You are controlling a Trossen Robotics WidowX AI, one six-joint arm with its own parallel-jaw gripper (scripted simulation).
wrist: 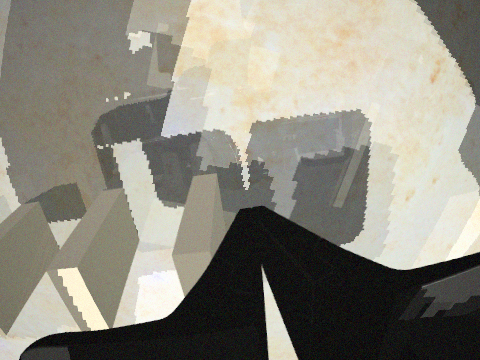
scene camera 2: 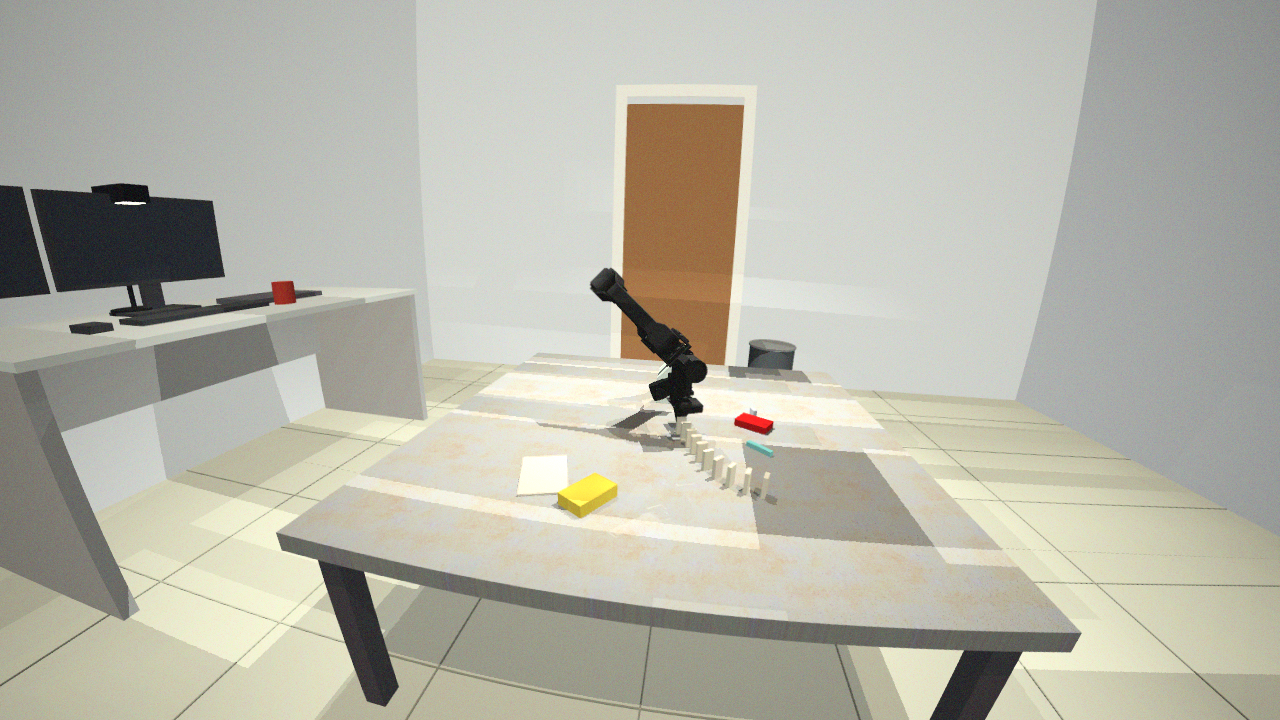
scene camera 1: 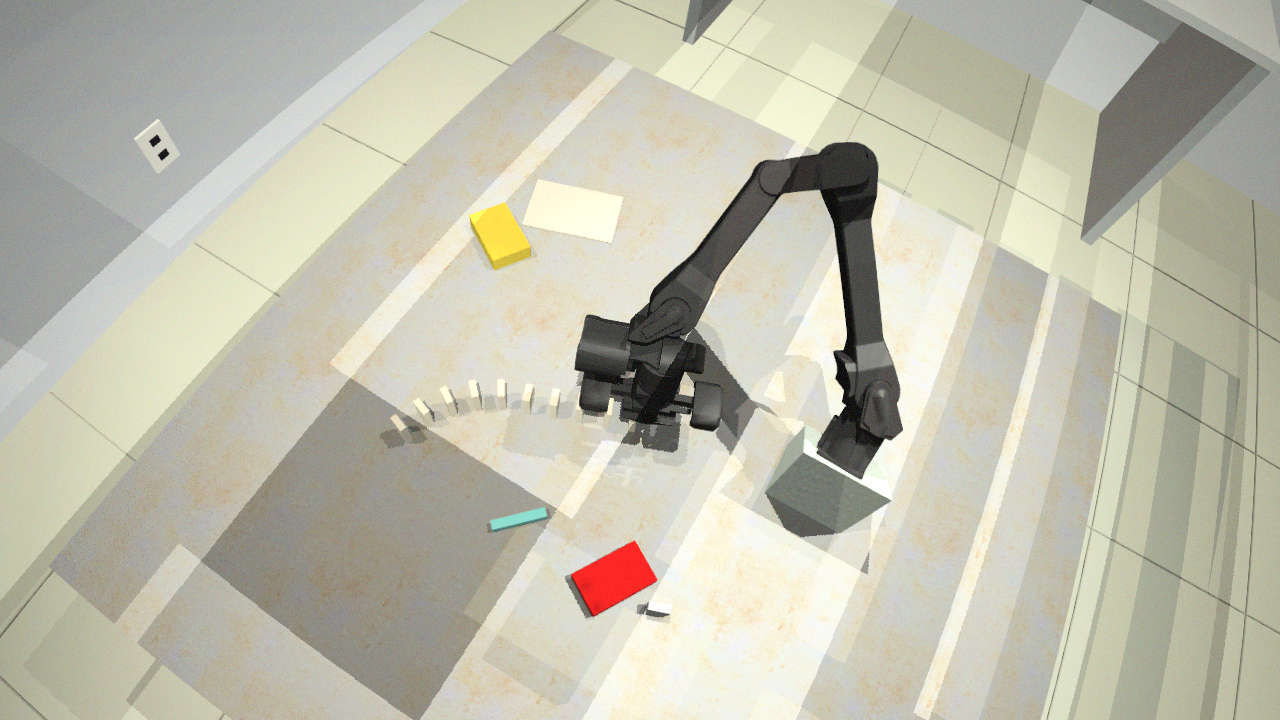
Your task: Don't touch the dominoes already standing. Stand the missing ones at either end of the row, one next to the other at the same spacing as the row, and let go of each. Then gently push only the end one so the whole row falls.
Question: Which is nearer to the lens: the yellow block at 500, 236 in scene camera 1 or the red block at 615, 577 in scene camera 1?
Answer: The red block.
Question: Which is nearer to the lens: the yellow block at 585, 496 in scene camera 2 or the white sheet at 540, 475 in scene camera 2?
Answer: The yellow block.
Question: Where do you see a white sheet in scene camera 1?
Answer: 588, 214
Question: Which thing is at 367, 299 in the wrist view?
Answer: My gripper.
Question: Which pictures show my gripper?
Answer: The wrist view, scene camera 2 and scene camera 1: all of them.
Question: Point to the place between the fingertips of my gripper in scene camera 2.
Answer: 678, 425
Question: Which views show the yellow block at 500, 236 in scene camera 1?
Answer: Scene camera 2 and scene camera 1 only.
